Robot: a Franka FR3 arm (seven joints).
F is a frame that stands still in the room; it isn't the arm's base.
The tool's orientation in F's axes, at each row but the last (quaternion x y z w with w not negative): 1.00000, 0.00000, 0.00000, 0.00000; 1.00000, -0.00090, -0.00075, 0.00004; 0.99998, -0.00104, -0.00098, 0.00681; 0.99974, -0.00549, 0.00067, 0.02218; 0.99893, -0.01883, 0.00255, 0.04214; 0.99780, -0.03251, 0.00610, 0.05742
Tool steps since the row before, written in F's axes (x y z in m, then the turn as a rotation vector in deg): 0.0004, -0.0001, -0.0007, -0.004, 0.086, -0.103; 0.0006, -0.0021, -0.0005, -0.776, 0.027, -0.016; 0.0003, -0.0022, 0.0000, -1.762, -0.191, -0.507; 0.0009, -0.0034, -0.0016, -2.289, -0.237, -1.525; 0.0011, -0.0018, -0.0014, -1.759, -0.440, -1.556; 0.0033, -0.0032, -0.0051, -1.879, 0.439, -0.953
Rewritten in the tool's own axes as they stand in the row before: 0.0004, 0.0001, 0.0007, -0.004, -0.086, 0.103; 0.0006, 0.0021, 0.0005, -0.776, -0.026, 0.017; 0.0003, 0.0022, 0.0000, -1.761, 0.188, 0.513; 0.0009, 0.0033, 0.0018, -2.289, 0.194, 1.532; 0.0012, 0.0016, 0.0016, -1.752, 0.374, 1.581; 0.0034, 0.0024, 0.0055, -1.918, -0.421, 0.880
